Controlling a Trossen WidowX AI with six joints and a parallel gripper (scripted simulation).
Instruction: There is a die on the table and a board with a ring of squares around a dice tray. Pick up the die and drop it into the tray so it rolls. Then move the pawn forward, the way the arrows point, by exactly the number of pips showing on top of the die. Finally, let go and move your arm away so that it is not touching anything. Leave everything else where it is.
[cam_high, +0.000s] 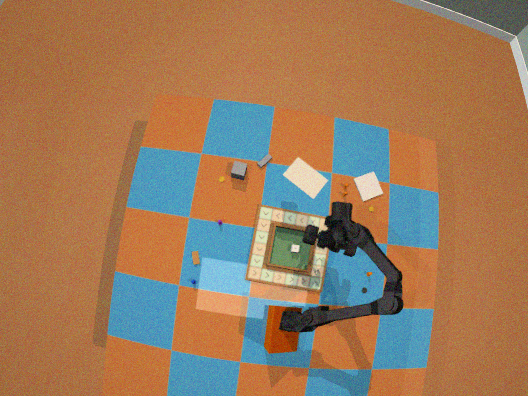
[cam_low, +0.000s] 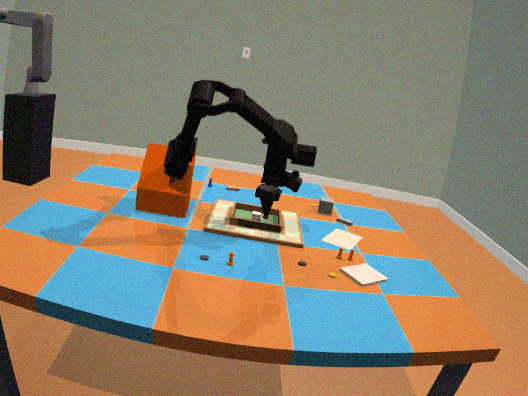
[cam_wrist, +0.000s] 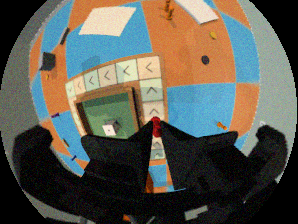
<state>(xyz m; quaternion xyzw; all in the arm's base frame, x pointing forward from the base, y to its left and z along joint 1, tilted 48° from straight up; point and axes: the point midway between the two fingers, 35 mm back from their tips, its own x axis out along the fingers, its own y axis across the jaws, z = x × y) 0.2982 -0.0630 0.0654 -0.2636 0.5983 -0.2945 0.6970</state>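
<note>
Now: the white die 3 cm behind my gripper tip, 10 cm to the left of it and 4 cm below it. Round my gripper tip: red pawn 1 cm above; then purple pawn 1 cm ahead, 38 cm to the left, 6 cm below; then grey bar 29 cm ahead, 27 cm to the left, 6 cm below.
</note>
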